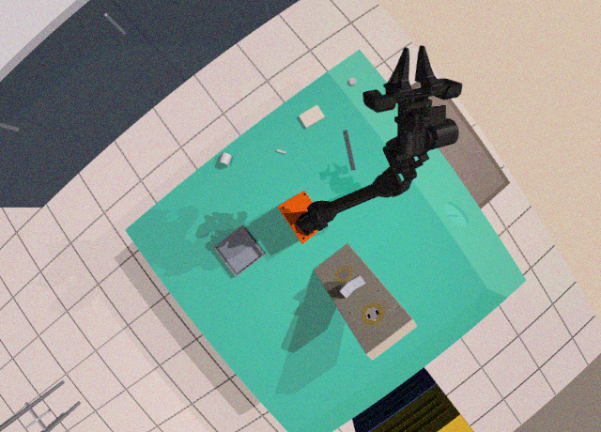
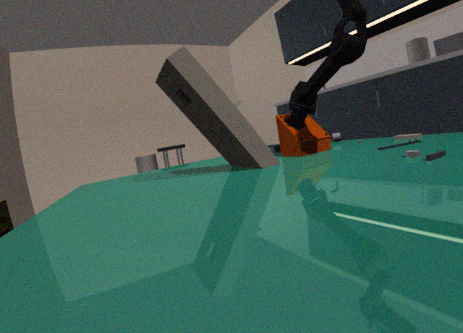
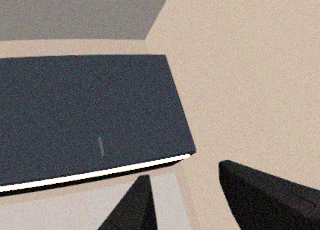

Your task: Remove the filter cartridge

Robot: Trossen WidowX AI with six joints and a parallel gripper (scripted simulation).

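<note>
Now: the round grey filter cartridge 50 cm ahead of my gripper tip, 45 cm below it and 42 cm to the right of it. Also, from my gripper tip: beige block: 70 cm below, 17 cm behind, 5 cm to the right; grey service panel: 52 cm below, 45 cm ahead, 41 cm to the right; grey square tray: 70 cm below, 65 cm to the right, 2 cm ahead.
</note>
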